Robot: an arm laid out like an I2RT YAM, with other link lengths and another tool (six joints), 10 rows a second.
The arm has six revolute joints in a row. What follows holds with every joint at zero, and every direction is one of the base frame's.
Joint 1 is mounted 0.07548 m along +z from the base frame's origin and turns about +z.
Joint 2 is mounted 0.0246 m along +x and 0.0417 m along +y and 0.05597 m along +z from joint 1 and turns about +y.
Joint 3 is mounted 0.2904 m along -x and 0.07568 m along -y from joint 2 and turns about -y.
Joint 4 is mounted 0.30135 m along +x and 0.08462 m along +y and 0.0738 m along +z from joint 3 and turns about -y.
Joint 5 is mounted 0.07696 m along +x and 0.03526 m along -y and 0.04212 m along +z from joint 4 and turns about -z.
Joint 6 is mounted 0.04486 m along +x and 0.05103 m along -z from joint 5 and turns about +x.
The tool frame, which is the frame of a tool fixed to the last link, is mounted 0.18 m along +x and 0.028 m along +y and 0.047 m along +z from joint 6; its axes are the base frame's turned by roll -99.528, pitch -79.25 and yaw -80.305 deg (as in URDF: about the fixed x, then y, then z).
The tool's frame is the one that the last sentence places.
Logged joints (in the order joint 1, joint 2, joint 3, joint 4, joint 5, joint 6), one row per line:
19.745, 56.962, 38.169, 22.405, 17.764, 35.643
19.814, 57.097, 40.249, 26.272, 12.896, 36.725
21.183, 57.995, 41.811, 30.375, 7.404, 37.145
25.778, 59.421, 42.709, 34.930, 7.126, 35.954
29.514, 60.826, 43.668, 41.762, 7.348, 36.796
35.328, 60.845, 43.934, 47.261, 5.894, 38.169
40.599, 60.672, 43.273, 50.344, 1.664, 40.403
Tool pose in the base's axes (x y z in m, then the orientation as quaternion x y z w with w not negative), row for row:
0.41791, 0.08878, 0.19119, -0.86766, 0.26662, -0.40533, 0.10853
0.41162, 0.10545, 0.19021, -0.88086, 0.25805, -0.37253, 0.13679
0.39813, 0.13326, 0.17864, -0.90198, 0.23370, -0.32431, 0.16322
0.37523, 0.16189, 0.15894, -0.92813, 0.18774, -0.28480, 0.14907
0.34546, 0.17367, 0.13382, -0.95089, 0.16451, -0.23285, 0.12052
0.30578, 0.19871, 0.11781, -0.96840, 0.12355, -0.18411, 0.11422
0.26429, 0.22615, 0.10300, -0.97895, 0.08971, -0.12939, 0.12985
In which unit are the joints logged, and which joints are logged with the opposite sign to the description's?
The joints are logged in degrees. Opposite sign: joint 4.
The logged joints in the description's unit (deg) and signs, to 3 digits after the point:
19.745, 56.962, 38.169, -22.405, 17.764, 35.643
19.814, 57.097, 40.249, -26.272, 12.896, 36.725
21.183, 57.995, 41.811, -30.375, 7.404, 37.145
25.778, 59.421, 42.709, -34.930, 7.126, 35.954
29.514, 60.826, 43.668, -41.762, 7.348, 36.796
35.328, 60.845, 43.934, -47.261, 5.894, 38.169
40.599, 60.672, 43.273, -50.344, 1.664, 40.403

